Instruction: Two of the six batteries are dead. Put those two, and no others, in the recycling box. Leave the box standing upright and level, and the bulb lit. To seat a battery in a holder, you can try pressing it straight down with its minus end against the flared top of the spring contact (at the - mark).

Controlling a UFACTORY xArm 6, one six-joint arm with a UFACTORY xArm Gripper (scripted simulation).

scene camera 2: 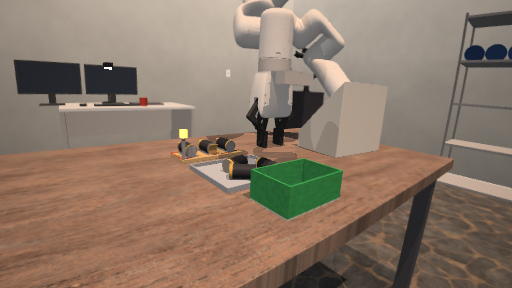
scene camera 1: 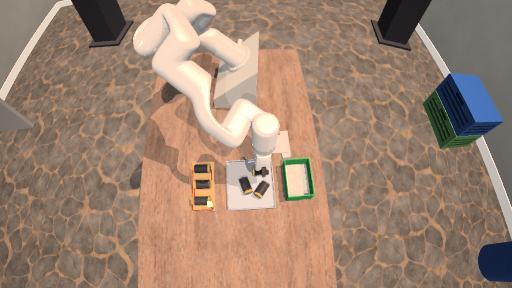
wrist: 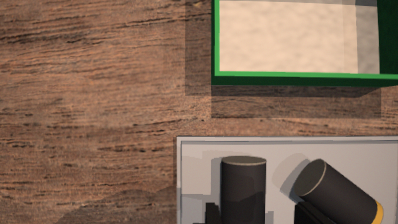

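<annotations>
I see a grey tray in the wrist view [359, 158], and scene camera 1 and scene camera 2 show it as well. On the grey tray, [scene camera 1: 236, 169] and [scene camera 2: 250, 162] are the same spot.
</annotations>
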